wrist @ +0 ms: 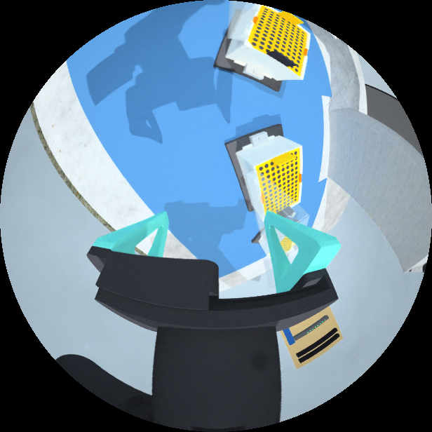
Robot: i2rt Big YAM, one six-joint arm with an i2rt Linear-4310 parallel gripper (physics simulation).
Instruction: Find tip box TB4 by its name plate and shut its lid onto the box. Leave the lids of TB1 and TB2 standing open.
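One tip box (279, 42) with a yellow perforated rack and a pale body stands on a dark base at the top right of the wrist view. A second such box (280, 180) stands right of the middle. Part of a third box (287, 244), small in the view, shows past the right finger, partly covered by it. Clear, see-through lid material shows near the second and third boxes; its exact pose is hard to tell. No name plate is readable, so I cannot tell which box is TB4. My gripper (216, 216) is open and empty, with the second box beyond its right fingertip.
The boxes stand on a blue mat (185, 165) with a pale marbled border (85, 135). A large grey curved body (375, 175) lies at the right. A tan board (312, 340) with dark strips shows at the lower right. Dark shadows fall on the mat.
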